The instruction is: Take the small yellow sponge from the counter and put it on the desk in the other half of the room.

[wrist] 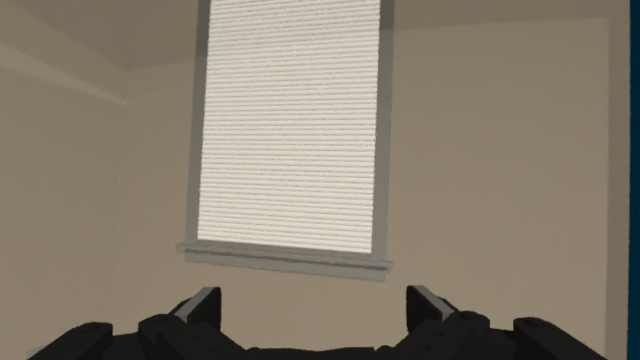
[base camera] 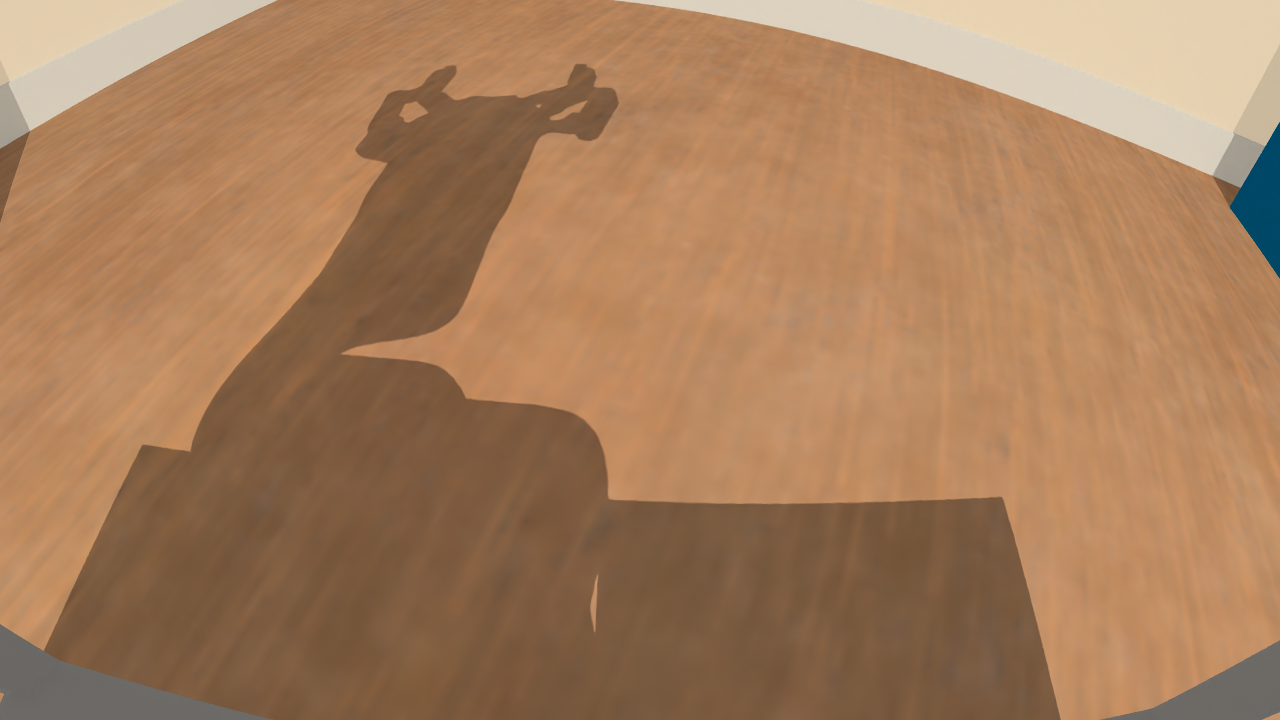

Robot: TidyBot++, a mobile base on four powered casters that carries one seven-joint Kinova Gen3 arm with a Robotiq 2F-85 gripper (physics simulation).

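Note:
My gripper is open and empty at the bottom of the wrist view, its two black fingers standing wide apart in front of a beige wall. The shadow of the arm and of the open gripper falls on the wooden floor in the base camera view. The small yellow sponge, the counter and the desk do not show in either view.
A window with pale blinds and a grey frame is in the wall ahead. Wooden floor stretches to a white baseboard at the back. A dark blue object stands at the right edge.

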